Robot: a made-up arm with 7 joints. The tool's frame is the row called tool.
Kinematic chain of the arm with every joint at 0, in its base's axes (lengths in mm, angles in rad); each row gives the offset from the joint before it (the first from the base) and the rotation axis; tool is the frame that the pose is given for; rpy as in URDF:
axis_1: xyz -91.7 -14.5 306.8 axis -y
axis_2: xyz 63 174.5 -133.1 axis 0.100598 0.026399 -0.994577
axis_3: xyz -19.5 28 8.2 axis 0.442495 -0.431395 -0.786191
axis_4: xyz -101.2 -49 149.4 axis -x
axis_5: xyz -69 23.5 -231.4 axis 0.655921 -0.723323 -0.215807
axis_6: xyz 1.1 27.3 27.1 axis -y
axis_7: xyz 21 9.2 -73.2 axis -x
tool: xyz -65 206.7 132 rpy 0.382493 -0.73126 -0.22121
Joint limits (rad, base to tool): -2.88..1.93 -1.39..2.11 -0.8..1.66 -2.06..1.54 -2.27..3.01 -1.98..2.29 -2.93..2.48
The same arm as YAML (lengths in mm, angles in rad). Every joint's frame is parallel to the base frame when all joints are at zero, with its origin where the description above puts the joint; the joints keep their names.
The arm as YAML. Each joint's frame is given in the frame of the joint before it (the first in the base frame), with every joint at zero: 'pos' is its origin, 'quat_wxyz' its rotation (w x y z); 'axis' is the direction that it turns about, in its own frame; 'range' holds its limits. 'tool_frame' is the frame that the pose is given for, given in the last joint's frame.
length_unit: mm
angle_unit: rad
joints:
  - joint: axis_1
    pos: [-91.7, -14.5, 306.8]
    quat_wxyz: [1.0, 0.0, 0.0, 0.0]
    axis: "-y"
    range: [-2.88, 1.93]
  - joint: axis_2
    pos: [63.0, 174.5, -133.1]
    quat_wxyz: [1.0, 0.0, 0.0, 0.0]
    axis: [0.100598, 0.026399, -0.994577]
    range: [-1.39, 2.11]
  - joint: axis_3
    pos: [-19.5, 28.0, 8.2]
    quat_wxyz: [1.0, 0.0, 0.0, 0.0]
    axis: [0.442495, -0.431395, -0.786191]
    range: [-0.8, 1.66]
  - joint: axis_4
    pos: [-101.2, -49.0, 149.4]
    quat_wxyz: [1.0, 0.0, 0.0, 0.0]
    axis: "-x"
    range: [-2.06, 1.54]
  - joint: axis_5
    pos: [-69.0, 23.5, -231.4]
    quat_wxyz: [1.0, 0.0, 0.0, 0.0]
    axis: [0.655921, -0.723323, -0.215807]
    range: [-2.27, 3.01]
  - joint: axis_6
    pos: [1.1, 27.3, 27.1]
    quat_wxyz: [1.0, 0.0, 0.0, 0.0]
    axis: "-y"
    range: [-1.98, 2.29]
  - joint: axis_7
    pos: [21.0, 9.2, -73.2]
    quat_wxyz: [1.0, 0.0, 0.0, 0.0]
    axis: "-x"
    range: [-2.93, 2.48]
tool_frame:
  pos: [-65.0, 206.7, 132.0]
  quat_wxyz: [0.918771, 0.137688, -0.368469, -0.033657]

